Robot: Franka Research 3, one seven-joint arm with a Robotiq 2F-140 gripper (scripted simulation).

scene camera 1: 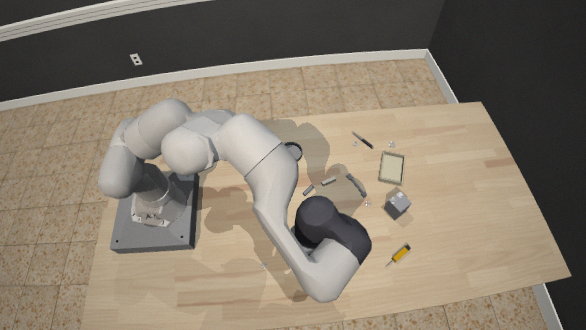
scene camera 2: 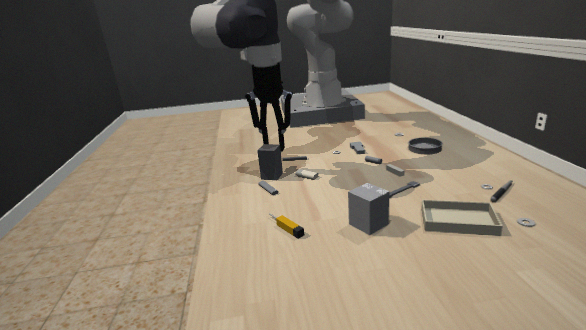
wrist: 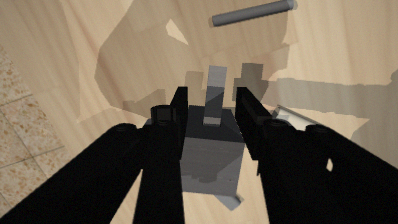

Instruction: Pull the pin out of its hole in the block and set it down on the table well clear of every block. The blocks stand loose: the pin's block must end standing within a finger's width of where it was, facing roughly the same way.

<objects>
A shallow tray shows in scene camera 1 and in scene camera 2; in the wrist view it is out of frame. The same spot on the shallow tray: (scene camera 1: pixel 392 167) is (scene camera 2: pixel 462 221).
</objects>
